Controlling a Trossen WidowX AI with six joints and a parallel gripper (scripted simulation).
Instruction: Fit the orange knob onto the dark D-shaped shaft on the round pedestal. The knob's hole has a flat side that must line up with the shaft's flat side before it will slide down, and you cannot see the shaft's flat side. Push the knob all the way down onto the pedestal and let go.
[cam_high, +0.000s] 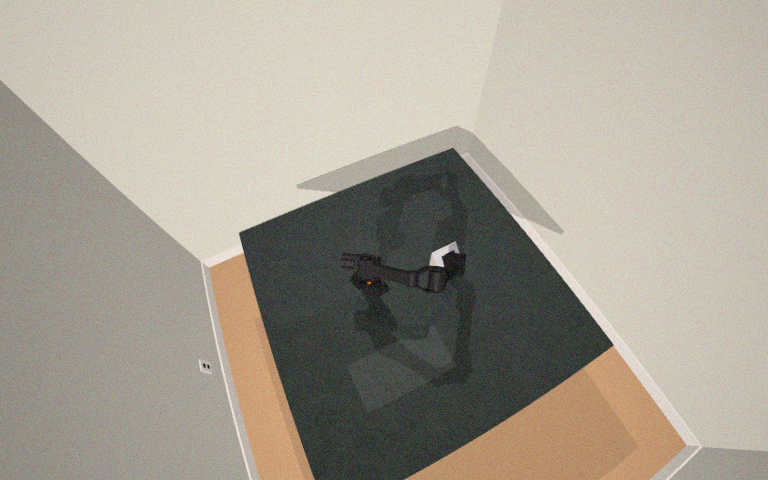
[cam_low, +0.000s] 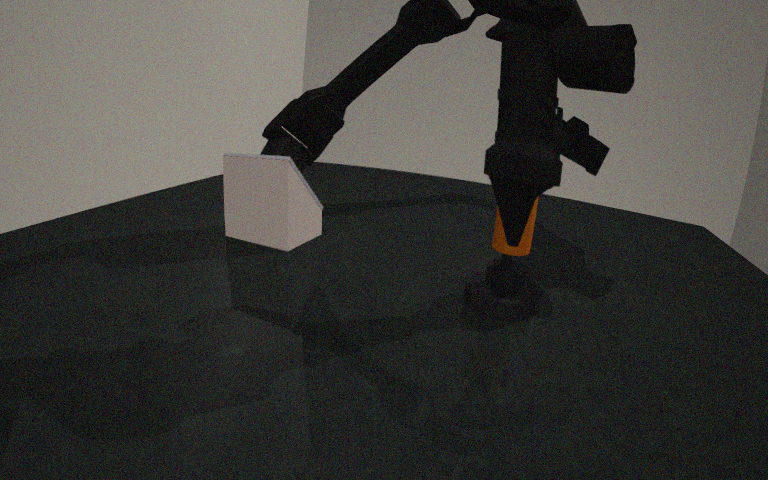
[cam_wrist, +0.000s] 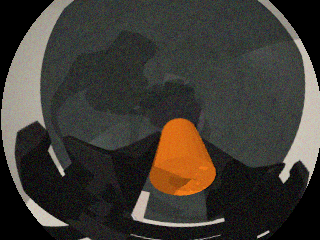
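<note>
My gripper tip is 2 cm below the orange knob. From my gripper tip the other things lie so: dark round pedestal (4 cm below).
</note>
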